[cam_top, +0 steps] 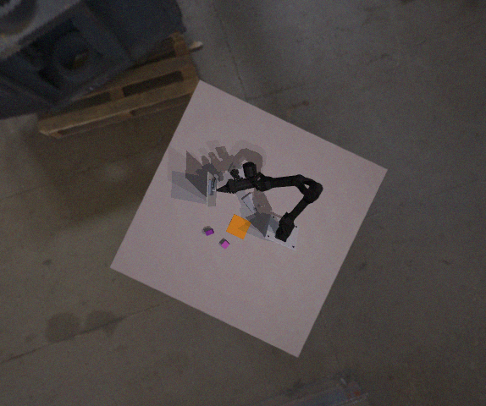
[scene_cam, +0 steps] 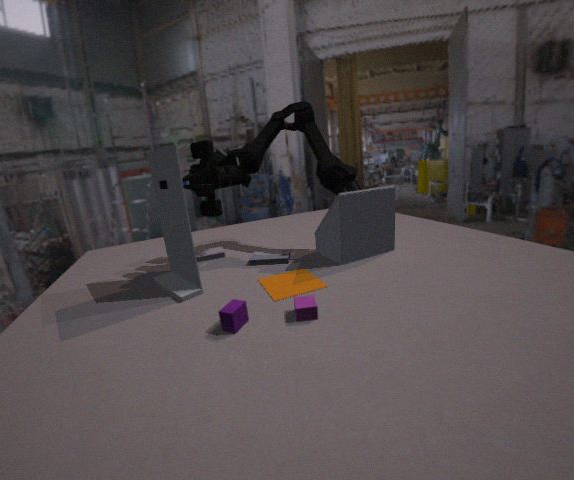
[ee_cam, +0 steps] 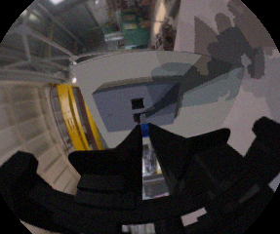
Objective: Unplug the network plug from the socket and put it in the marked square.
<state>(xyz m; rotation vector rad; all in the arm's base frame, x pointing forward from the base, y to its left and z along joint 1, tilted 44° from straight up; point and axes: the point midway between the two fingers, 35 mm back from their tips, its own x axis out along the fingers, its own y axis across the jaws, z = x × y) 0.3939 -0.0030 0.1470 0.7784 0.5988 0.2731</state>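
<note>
Now: gripper tip 19 cm past the orange marked square, 15 cm to the right of it and 24 cm above it. Also, from my gripper tip: blue network plug (right at my gripper tip); then grey upright panel (4 cm ahead, 1 cm to the left, 9 cm below).
</note>
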